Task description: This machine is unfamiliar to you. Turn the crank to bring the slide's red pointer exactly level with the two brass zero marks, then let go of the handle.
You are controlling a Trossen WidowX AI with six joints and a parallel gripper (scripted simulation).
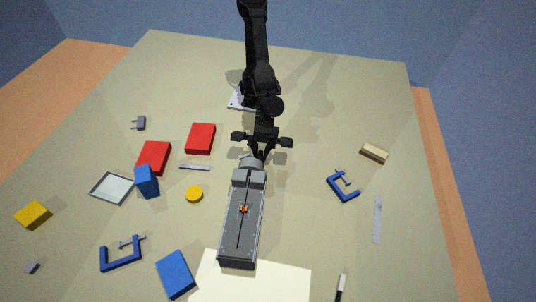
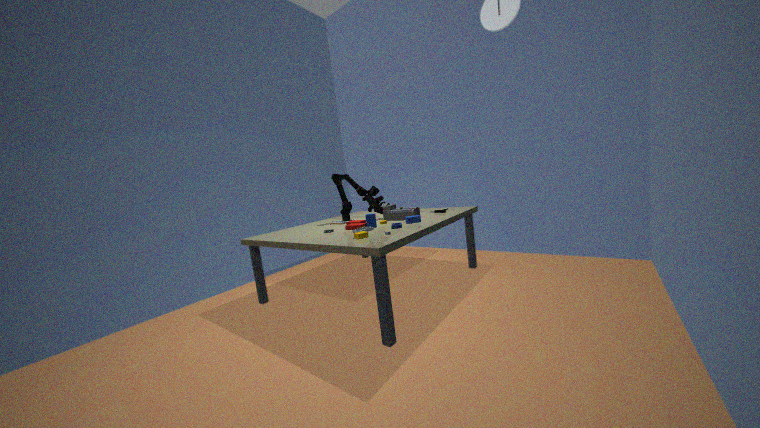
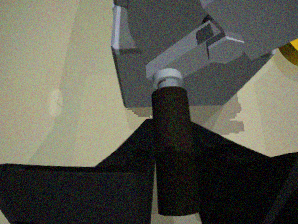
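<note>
The dark crank handle lies 2 cm behind my gripper tip and 2 cm above it. The rest, counted from my gripper tip: tan block 34 cm to the left, 20 cm behind, 3 cm below; red pointer 17 cm ahead, 4 cm above, 2 cm to the left; grey strip 37 cm to the left, 4 cm below, 3 cm ahead.
</note>
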